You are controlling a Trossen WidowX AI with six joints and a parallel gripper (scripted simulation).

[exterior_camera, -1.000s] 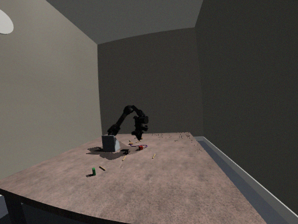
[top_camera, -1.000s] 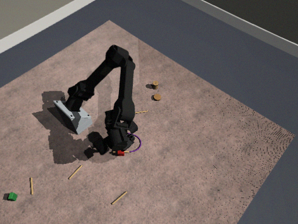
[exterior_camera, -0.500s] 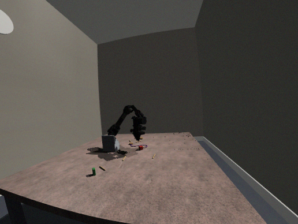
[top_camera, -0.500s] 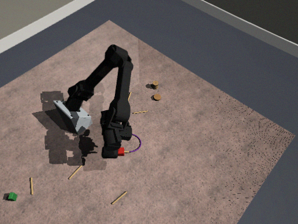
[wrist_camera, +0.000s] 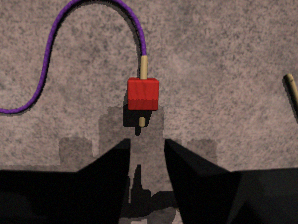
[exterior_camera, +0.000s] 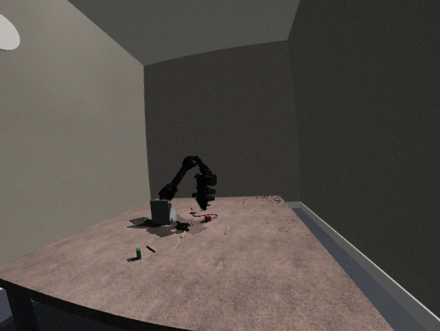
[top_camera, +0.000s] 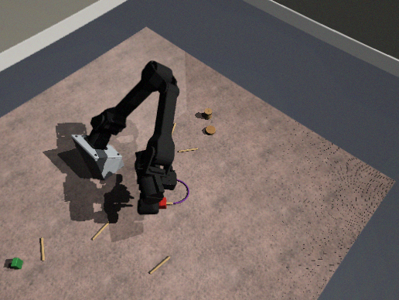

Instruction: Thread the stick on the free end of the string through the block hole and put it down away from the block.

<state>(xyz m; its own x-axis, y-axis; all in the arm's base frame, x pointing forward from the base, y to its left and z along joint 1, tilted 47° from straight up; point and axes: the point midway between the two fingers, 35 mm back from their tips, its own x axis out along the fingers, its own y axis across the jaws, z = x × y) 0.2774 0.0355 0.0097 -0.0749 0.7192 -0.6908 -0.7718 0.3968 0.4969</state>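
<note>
Now: gripper tip 6 cm above the small red block, 2 cm to the right of it and 1 cm short of it. Round my gripper tip: green block: 42 cm to the right, 12 cm behind, 5 cm below; thin wooden stick: 6 cm below, 3 cm to the left, 2 cm ahead; round wooden button: 15 cm to the left, 15 cm behind, 7 cm below.
</note>
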